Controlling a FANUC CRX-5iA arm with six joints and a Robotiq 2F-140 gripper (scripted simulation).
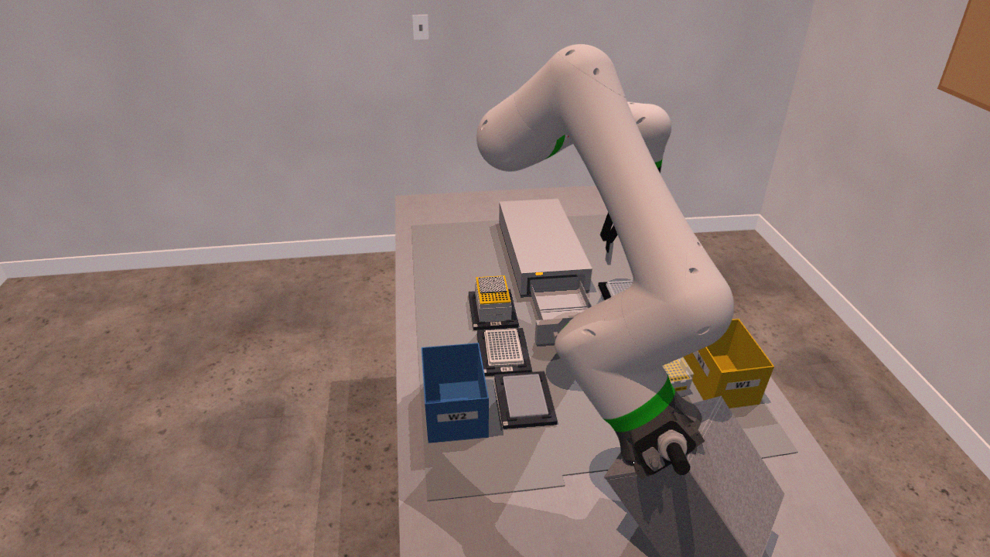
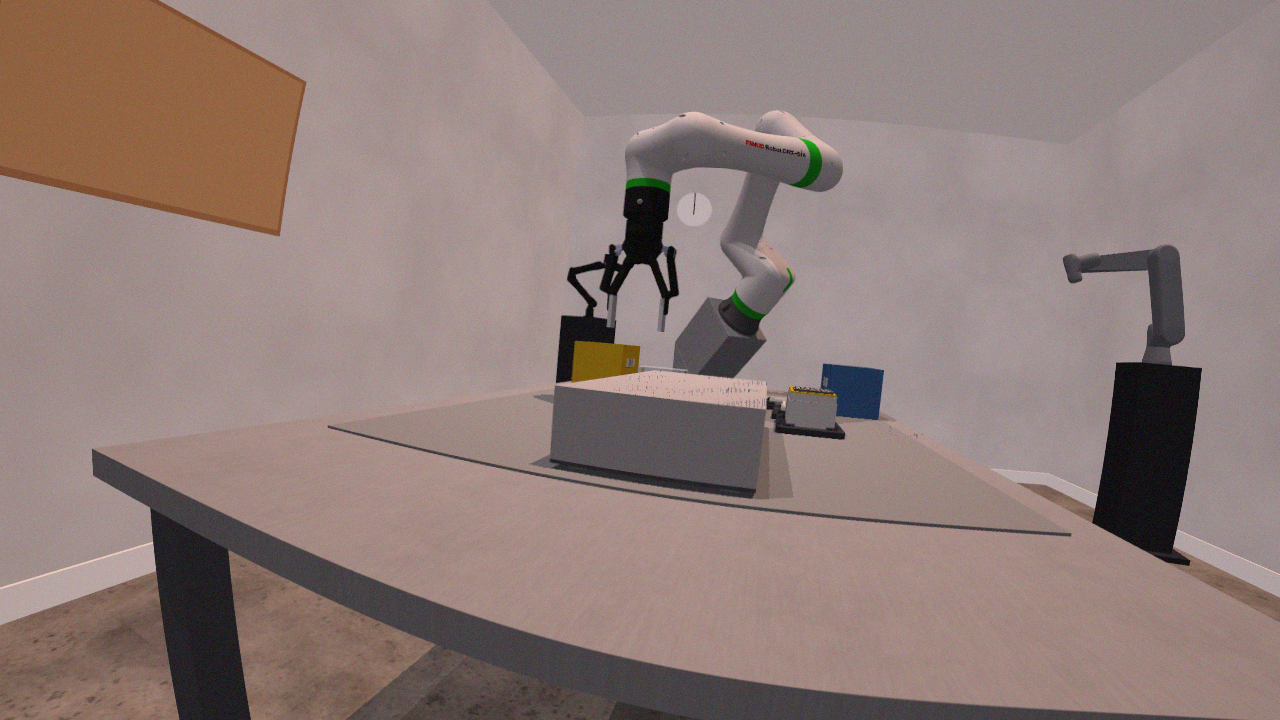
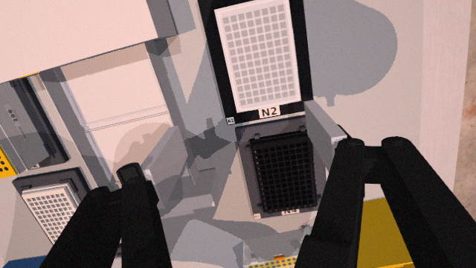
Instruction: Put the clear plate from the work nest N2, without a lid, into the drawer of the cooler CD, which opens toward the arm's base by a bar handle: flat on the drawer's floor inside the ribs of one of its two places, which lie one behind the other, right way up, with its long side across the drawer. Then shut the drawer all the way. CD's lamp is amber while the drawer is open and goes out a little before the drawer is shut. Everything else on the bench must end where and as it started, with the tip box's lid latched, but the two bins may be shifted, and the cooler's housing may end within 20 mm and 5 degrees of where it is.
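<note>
My gripper is now 17 cm above the black nest N2, 4 cm short of it and 2 cm to the left of it. Round my hand: drawer 16 cm to the left, 15 cm below, 6 cm behind; then yellow tip box 34 cm to the left, 12 cm below, 6 cm behind; then black plate 16 cm below, 13 cm behind, 7 cm to the right.
</note>
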